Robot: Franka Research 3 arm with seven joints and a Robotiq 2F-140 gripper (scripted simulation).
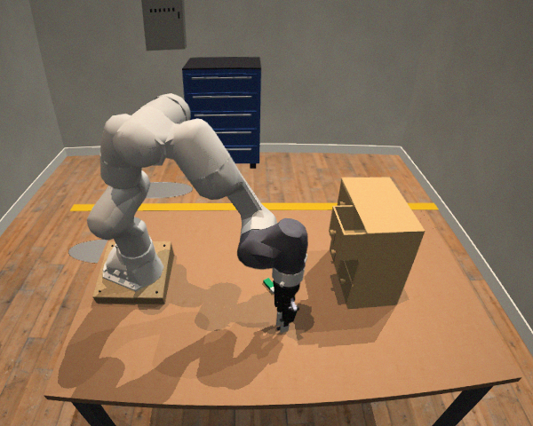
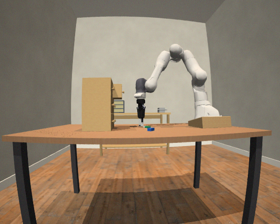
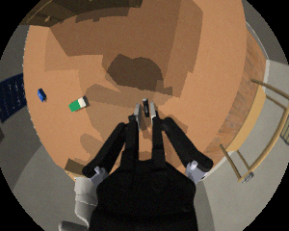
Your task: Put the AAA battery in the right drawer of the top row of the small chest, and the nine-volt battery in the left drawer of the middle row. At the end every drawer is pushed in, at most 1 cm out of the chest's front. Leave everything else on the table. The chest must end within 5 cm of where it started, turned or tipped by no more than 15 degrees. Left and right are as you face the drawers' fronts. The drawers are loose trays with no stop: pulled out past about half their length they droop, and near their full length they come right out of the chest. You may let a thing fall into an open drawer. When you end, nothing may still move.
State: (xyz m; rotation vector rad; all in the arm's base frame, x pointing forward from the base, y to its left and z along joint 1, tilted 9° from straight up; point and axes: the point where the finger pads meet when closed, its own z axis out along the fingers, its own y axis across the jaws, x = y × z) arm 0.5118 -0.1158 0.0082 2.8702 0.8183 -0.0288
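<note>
My gripper is now 3 cm above the thin black AAA battery. From my hand the other things lie so: green-and-white AAA battery 6 cm behind, 17 cm to the left, 3 cm below; blue nine-volt battery 10 cm behind, 36 cm to the left, 2 cm below.
</note>
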